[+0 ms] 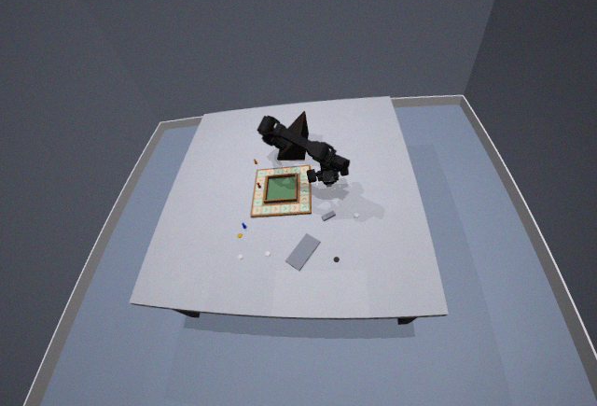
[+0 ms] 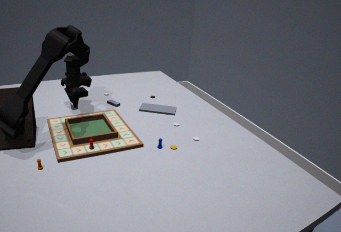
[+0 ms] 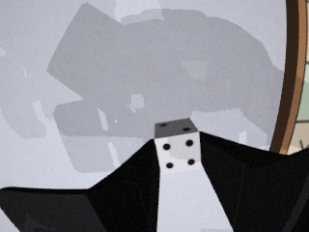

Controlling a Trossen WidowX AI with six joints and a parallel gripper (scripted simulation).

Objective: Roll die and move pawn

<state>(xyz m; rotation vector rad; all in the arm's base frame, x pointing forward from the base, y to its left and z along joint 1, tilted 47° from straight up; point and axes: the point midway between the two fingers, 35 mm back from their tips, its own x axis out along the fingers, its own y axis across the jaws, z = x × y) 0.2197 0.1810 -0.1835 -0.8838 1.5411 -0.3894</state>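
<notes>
Now: gripper tip 34 cm to the left of the red pawn, 4 cm short of it and 2 cm below it. From my gripper tip the other things lie so: white die right at my gripper tip; green dice tray 22 cm to the right, 5 cm ahead; small grey block 17 cm ahead, 2 cm to the left, 1 cm below.
</notes>
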